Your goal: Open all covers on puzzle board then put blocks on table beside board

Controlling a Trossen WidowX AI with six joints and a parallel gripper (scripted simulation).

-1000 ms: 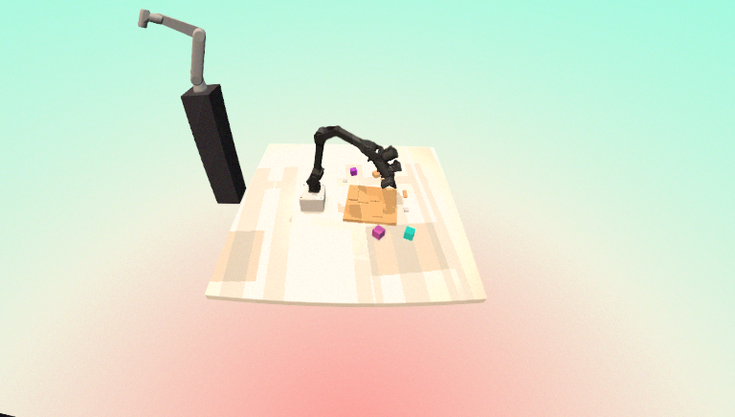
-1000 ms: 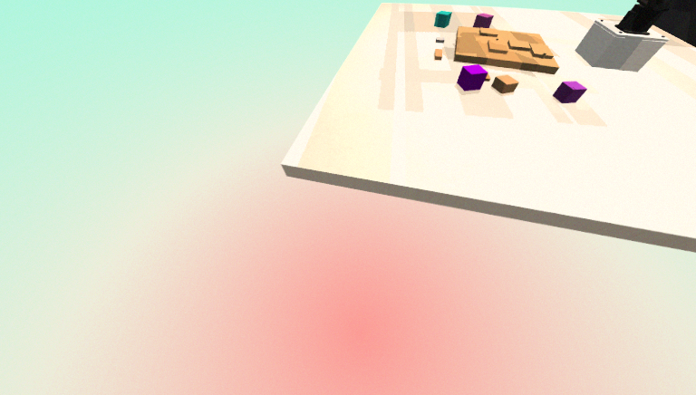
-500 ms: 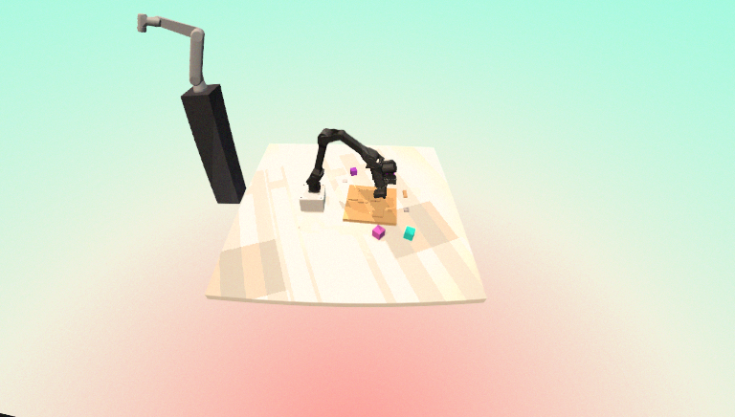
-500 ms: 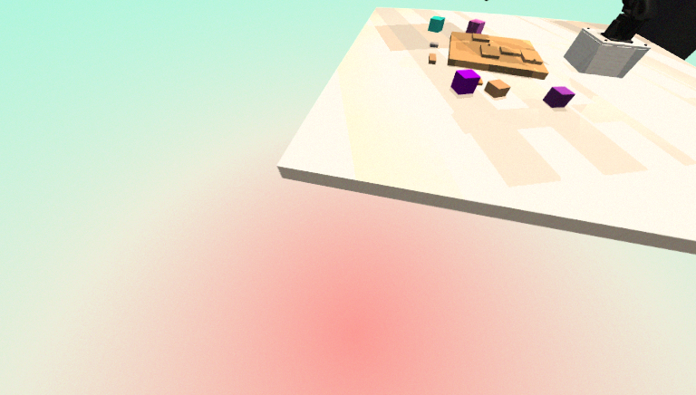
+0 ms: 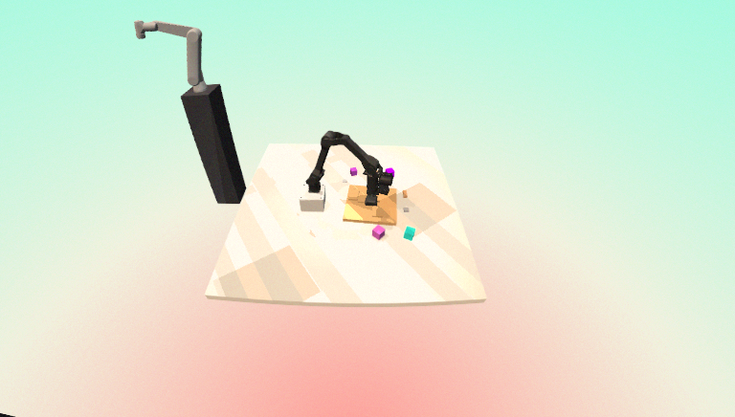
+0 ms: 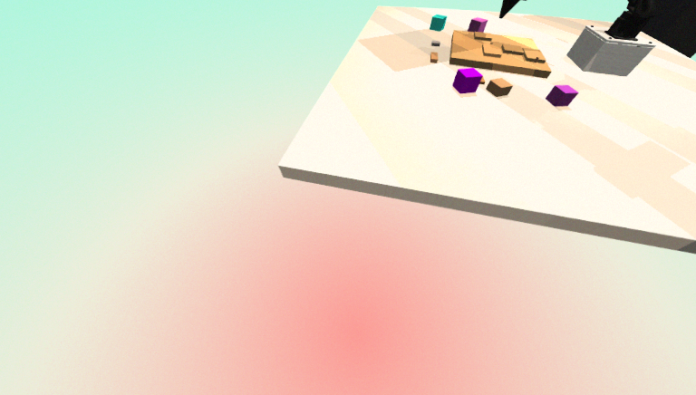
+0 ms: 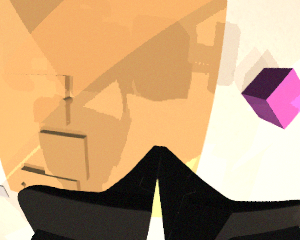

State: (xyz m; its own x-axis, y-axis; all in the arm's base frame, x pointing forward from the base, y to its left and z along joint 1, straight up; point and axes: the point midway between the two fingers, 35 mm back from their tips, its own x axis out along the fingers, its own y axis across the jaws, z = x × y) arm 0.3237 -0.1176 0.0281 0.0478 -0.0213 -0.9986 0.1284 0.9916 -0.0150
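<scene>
Now: gripper tip 150 mm to the left of the magenta block, 70 mm above it and 30 mm short of it. Also, from my gripper tip: small grey piece: 210 mm ahead, 80 mm below, 40 mm to the left; then small orange piece: 220 mm ahead, 180 mm to the left, 80 mm below; then cyan block: 190 mm ahead, 150 mm to the right, 70 mm below.
</scene>
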